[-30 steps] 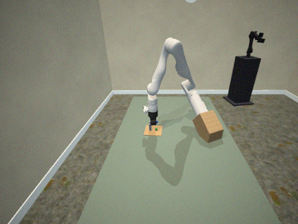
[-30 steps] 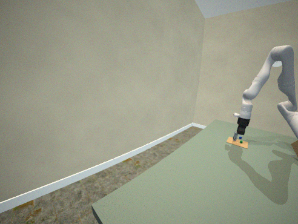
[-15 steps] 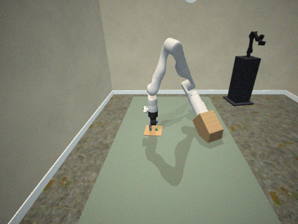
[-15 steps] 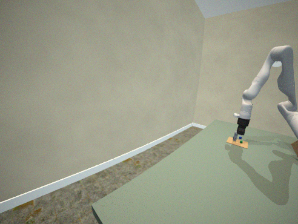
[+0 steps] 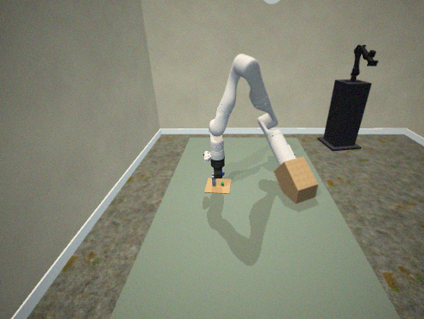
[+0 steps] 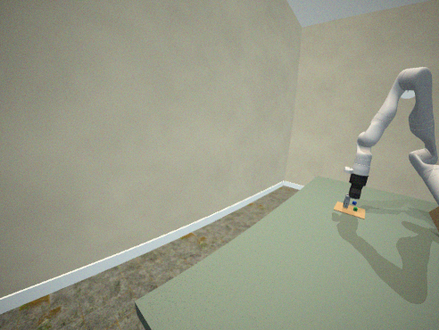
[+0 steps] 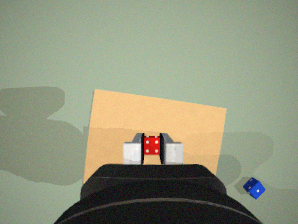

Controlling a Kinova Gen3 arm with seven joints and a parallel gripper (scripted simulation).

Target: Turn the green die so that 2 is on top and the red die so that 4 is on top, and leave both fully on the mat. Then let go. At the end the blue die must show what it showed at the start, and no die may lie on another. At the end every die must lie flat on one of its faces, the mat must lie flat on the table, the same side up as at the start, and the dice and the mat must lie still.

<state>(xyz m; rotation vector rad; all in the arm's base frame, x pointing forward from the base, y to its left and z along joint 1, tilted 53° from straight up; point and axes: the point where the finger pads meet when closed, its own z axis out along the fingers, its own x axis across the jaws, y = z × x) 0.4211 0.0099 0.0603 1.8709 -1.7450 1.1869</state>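
The red die lies 10 mm below my hand. The rest, counted from my hand: tan mat: 20 mm behind, 30 mm below; then blue die: 60 mm behind, 110 mm to the right, 20 mm below; then green die: 50 mm behind, 20 mm below.
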